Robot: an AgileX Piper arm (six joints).
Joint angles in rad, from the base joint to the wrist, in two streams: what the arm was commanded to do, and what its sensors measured. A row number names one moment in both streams.
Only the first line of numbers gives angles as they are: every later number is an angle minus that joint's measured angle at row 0.
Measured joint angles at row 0:
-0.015 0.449 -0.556 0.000 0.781 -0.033
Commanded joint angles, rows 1 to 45:
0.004 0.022 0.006 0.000 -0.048 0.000
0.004 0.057 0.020 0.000 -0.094 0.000
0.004 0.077 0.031 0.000 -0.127 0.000
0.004 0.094 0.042 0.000 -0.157 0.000
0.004 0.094 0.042 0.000 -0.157 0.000
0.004 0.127 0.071 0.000 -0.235 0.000
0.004 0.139 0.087 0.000 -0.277 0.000
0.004 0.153 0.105 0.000 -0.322 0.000
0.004 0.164 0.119 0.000 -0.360 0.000
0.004 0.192 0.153 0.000 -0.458 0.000
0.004 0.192 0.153 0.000 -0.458 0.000
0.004 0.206 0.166 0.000 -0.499 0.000
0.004 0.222 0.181 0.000 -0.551 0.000
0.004 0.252 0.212 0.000 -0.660 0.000
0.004 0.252 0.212 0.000 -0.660 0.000
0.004 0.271 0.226 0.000 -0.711 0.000
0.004 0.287 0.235 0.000 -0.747 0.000
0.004 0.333 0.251 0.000 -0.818 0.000
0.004 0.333 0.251 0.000 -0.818 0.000
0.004 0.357 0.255 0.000 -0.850 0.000
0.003 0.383 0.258 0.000 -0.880 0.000
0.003 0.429 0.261 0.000 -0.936 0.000
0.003 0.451 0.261 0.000 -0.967 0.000
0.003 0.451 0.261 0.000 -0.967 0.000
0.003 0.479 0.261 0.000 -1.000 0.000
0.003 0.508 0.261 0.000 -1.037 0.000
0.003 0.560 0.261 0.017 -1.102 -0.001
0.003 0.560 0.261 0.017 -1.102 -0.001
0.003 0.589 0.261 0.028 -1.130 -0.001
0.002 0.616 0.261 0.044 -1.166 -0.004
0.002 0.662 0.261 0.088 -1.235 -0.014
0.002 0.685 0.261 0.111 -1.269 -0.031
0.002 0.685 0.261 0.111 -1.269 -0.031
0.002 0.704 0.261 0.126 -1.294 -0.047
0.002 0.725 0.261 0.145 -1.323 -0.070
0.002 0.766 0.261 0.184 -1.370 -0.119
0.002 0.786 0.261 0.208 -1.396 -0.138
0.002 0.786 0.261 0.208 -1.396 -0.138
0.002 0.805 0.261 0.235 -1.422 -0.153
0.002 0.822 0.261 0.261 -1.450 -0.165
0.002 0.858 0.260 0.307 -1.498 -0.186
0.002 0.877 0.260 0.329 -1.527 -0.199
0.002 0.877 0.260 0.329 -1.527 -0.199
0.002 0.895 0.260 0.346 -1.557 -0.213
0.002 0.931 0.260 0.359 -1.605 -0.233
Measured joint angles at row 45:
0.000 0.894 0.258 0.326 -1.515 -0.194
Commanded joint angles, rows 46 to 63:
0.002 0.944 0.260 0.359 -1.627 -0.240
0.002 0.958 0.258 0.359 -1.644 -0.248
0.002 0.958 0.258 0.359 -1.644 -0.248
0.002 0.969 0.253 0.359 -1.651 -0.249
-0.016 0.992 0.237 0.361 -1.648 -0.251
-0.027 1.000 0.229 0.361 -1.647 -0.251
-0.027 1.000 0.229 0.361 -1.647 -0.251
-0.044 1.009 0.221 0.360 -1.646 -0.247
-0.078 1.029 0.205 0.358 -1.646 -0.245
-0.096 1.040 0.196 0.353 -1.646 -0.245
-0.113 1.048 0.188 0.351 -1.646 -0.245
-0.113 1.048 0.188 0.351 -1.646 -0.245
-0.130 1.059 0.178 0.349 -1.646 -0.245
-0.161 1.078 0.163 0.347 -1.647 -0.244
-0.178 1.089 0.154 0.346 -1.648 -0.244
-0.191 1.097 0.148 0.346 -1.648 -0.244
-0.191 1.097 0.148 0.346 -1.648 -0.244
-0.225 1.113 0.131 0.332 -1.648 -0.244
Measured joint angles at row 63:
-0.175 1.095 0.161 0.315 -1.626 -0.239
